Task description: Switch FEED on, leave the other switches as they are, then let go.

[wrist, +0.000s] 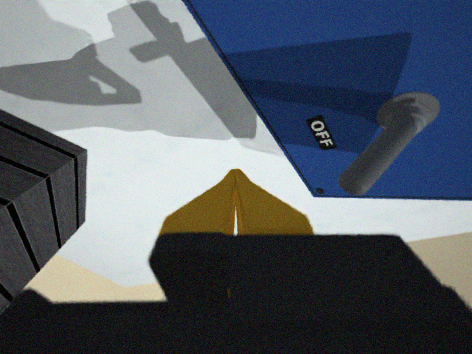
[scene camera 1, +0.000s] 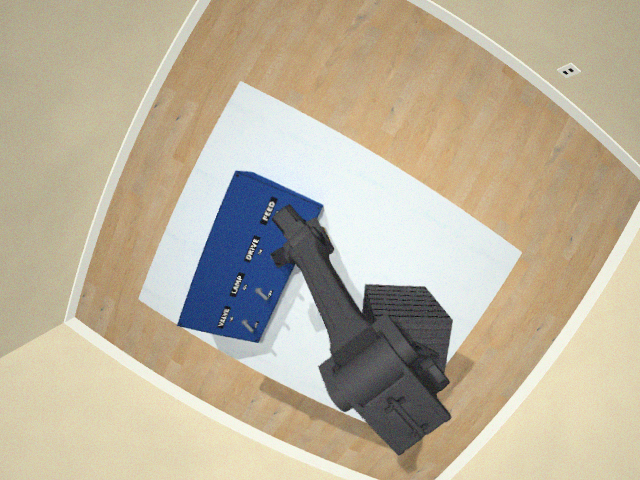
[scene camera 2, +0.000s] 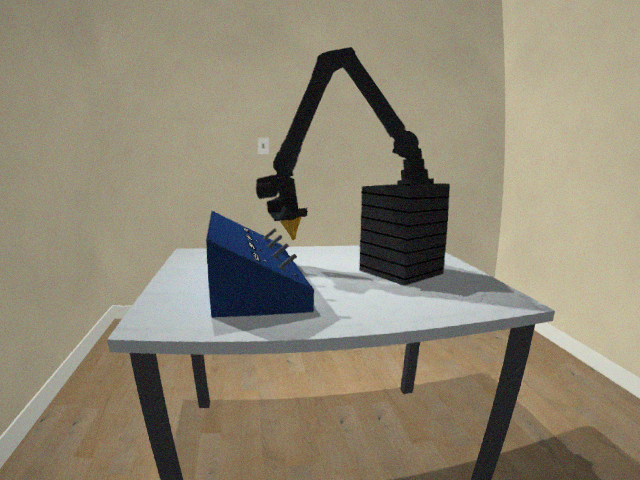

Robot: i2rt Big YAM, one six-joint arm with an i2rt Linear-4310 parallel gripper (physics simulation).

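Places are measured from the arm's base along level axes (x left, y up, z ahead), in centimetres.
Pixels of known places: gripper, fingertip midpoint: [wrist: 235, 176] [scene camera 2: 293, 239]; arm's base, origin of the base link: [scene camera 1: 414, 365] [scene camera 2: 415, 184].
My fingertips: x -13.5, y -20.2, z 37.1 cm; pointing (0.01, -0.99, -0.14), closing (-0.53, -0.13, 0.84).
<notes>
For each thing: its top centre in the pictures, then the offset to it from my fingertips. "spot": a spot on its surface instead. Level surfaces: height alone.
- FEED label, middle of its top: [scene camera 1: 268, 211] dx +0.2, dy +4.1, dz +16.0 cm
- DRIVE label, middle of its top: [scene camera 1: 251, 249] dx +12.2, dy +4.1, dz +15.1 cm
- LAMP label, middle of its top: [scene camera 1: 236, 285] dx +24.2, dy +4.1, dz +14.1 cm
- VALVE label, middle of its top: [scene camera 1: 223, 318] dx +36.1, dy +4.1, dz +13.1 cm
- grey FEED lever, middle of its top: [wrist: 403, 177] [scene camera 2: 270, 228] dx -0.4, dy +3.9, dz +7.9 cm
- OFF label, surface spot: [wrist: 320, 132] spot: dx -0.4, dy -1.6, dz +6.1 cm
- LAMP lever, middle of its top: [scene camera 1: 261, 297] dx +23.5, dy +3.9, dz +5.9 cm
- VALVE lever, middle of its top: [scene camera 1: 247, 329] dx +35.5, dy +3.9, dz +5.0 cm
- white table, its level: dy -9.2 cm
The blue switch panel [scene camera 1: 214, 258] [scene camera 2: 253, 289] [wrist: 300, 25] has a sloping face. The FEED label [scene camera 1: 268, 210] is at one end, beside the DRIVE label [scene camera 1: 251, 249], LAMP label [scene camera 1: 236, 285] and VALVE label [scene camera 1: 223, 317]. The grey FEED lever [scene camera 2: 269, 234] [wrist: 382, 150] leans to the OFF side, near the OFF label [wrist: 320, 132]; the arm hides it in scene camera 1. The LAMP lever [scene camera 1: 262, 293] and VALVE lever [scene camera 1: 248, 326] also show. My gripper [scene camera 2: 294, 238] [wrist: 235, 176] is shut and empty, beside the FEED lever past the panel's low edge, apart from it.
The white table [scene camera 1: 413, 206] [scene camera 2: 170, 279] bears the panel and the dark ribbed pedestal [scene camera 1: 408, 304] [scene camera 2: 403, 232] [wrist: 40, 200] of the arm. The other levers stand in a row beside the FEED lever. Shadows of the arm fall on the table and panel.
</notes>
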